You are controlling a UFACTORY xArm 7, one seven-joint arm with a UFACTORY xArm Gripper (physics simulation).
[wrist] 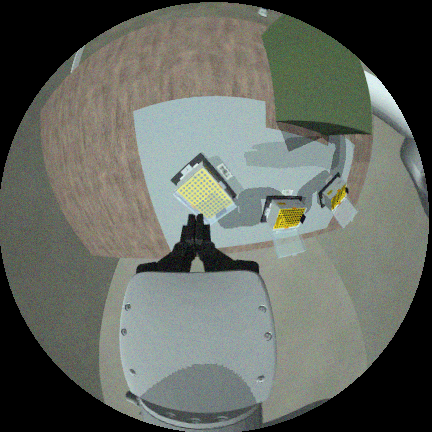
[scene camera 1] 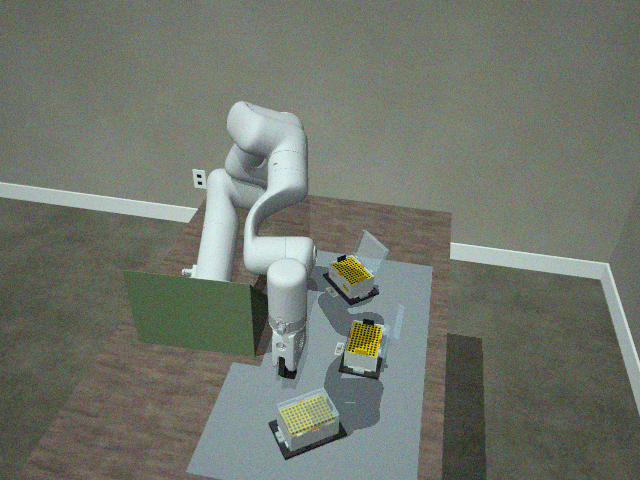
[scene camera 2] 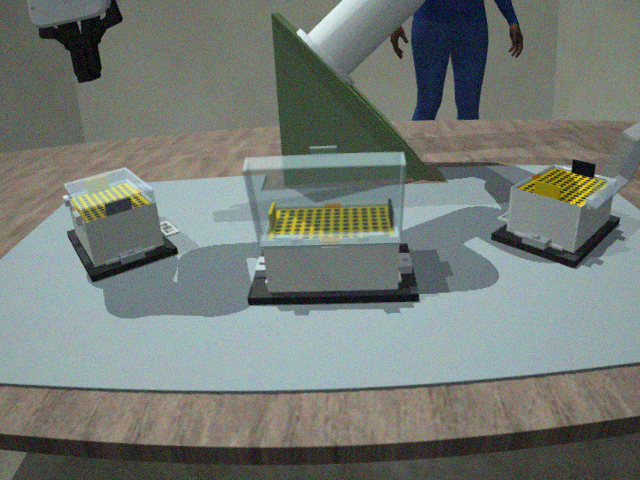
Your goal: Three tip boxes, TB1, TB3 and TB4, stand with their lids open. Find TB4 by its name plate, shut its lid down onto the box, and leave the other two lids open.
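Frame: origin at the arm's base, x ahead, y left, z up, level; metres.
Seen in the pictures: gripper, between the fingertips: [wrist: 196, 222] [scene camera 1: 288, 375] [scene camera 2: 90, 80]; arm's base, origin of its link: [scene camera 1: 212, 284] [scene camera 2: 323, 59].
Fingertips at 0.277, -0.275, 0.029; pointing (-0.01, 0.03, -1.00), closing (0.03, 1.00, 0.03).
Offsets run from my fingertips to a thing's top centre, as dx, dy, dz. "spot": to the spot under its first point. Level surfaces: height alone.
TB4 {+0.033, +0.024, -0.122} [scene camera 1: 323, 432] [scene camera 2: 124, 232] [wrist: 202, 192] stands nearest in scene camera 1 and at the left in scene camera 2. Its clear lid {spot: +0.086, +0.050, -0.122} [scene camera 1: 330, 400] [scene camera 2: 142, 187] lies down over the yellow tip rack and looks level. Its name plate {spot: -0.001, +0.070, -0.197} [scene camera 2: 168, 227] [wrist: 224, 171] is too small to read surely. The middle box {+0.122, +0.280, -0.133} [scene camera 1: 361, 360] [scene camera 2: 330, 268] has its lid {+0.201, +0.278, -0.046} [scene camera 1: 398, 322] [scene camera 2: 323, 163] [wrist: 289, 245] standing open, as does the far box {+0.045, +0.544, -0.133} [scene camera 1: 362, 289] [scene camera 2: 542, 219] with its lid {+0.103, +0.598, -0.046} [scene camera 1: 372, 249] [scene camera 2: 623, 155] [wrist: 345, 212]. My gripper [scene camera 1: 287, 375] [scene camera 2: 88, 80] [wrist: 196, 222] is shut, empty, above TB4 and apart from it.
The boxes stand on a grey-blue mat {dz -0.199} [scene camera 1: 232, 413] [scene camera 2: 310, 351] [wrist: 165, 130] on a wooden table {dz -0.202} [scene camera 1: 103, 387] [scene camera 2: 310, 413]. A green wedge-shaped mount [scene camera 1: 196, 315] [scene camera 2: 320, 113] [wrist: 315, 75] stands beside the mat at the arm's base. A person in blue [scene camera 2: 449, 51] stands behind the table in scene camera 2.
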